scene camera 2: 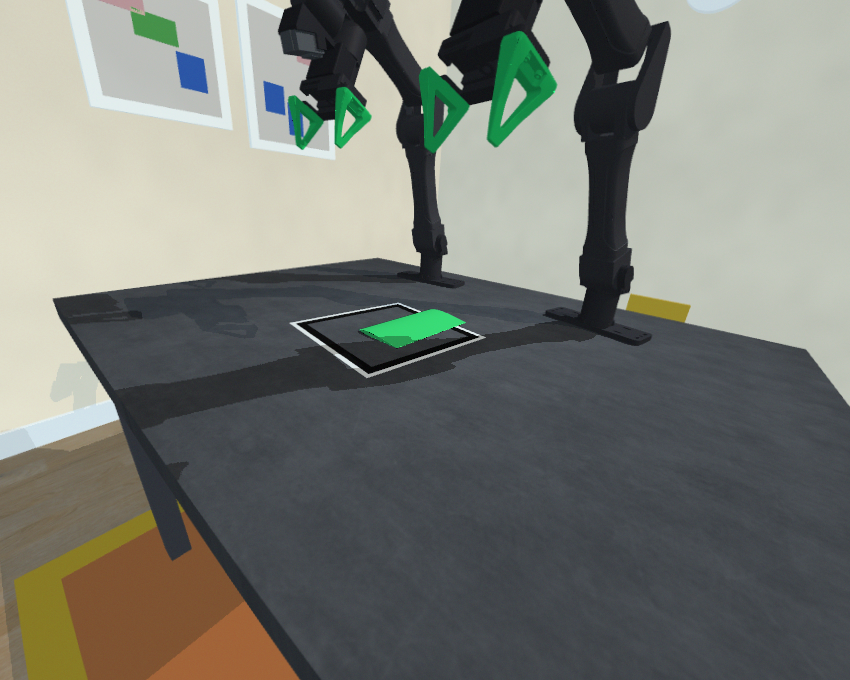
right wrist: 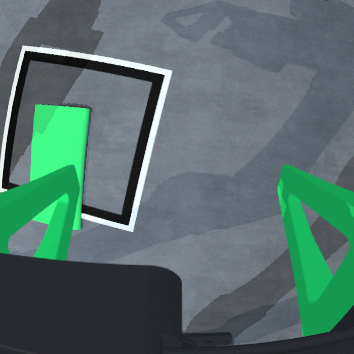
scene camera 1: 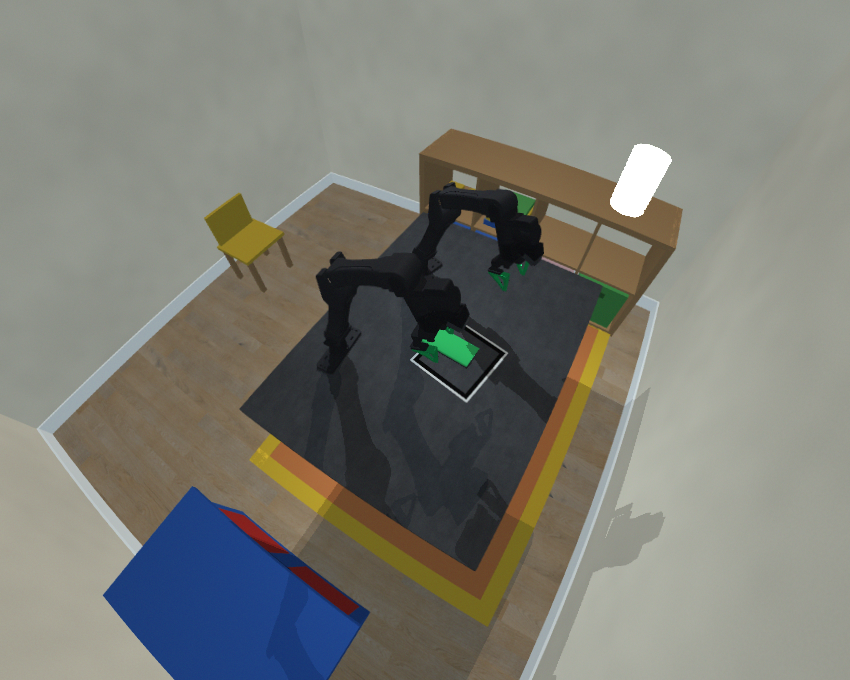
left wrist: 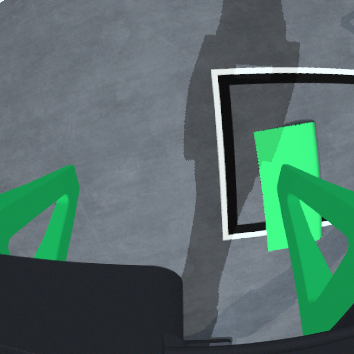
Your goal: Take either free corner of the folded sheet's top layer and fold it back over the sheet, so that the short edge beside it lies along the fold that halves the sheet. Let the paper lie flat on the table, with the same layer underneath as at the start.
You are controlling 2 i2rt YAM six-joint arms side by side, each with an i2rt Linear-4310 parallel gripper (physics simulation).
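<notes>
The folded green sheet [scene camera 1: 459, 348] [scene camera 2: 418, 327] [left wrist: 295, 145] [right wrist: 57, 145] lies as a narrow rectangle on the table, partly inside a black and white square outline [scene camera 1: 438, 380] [scene camera 2: 329, 350] [left wrist: 219, 150] [right wrist: 151, 150]. One short end crosses the outline. Its long right edge looks rounded in both wrist views, like the fold. My left gripper [scene camera 1: 513, 280] [scene camera 2: 463, 146] [left wrist: 177, 175] is open and empty, high above the table; its right finger covers part of the sheet in its wrist view. My right gripper [scene camera 1: 442, 346] [scene camera 2: 321, 146] [right wrist: 178, 175] is open and empty, also raised; its left finger hides part of the sheet.
Both arms stand on the dark table [scene camera 1: 297, 397] [scene camera 2: 531, 496], and their shadows cross it. A wooden shelf unit [scene camera 1: 552, 166] is behind the table in scene camera 1. A yellow chair [scene camera 1: 251, 241] and a blue piece of furniture [scene camera 1: 226, 588] stand on the floor.
</notes>
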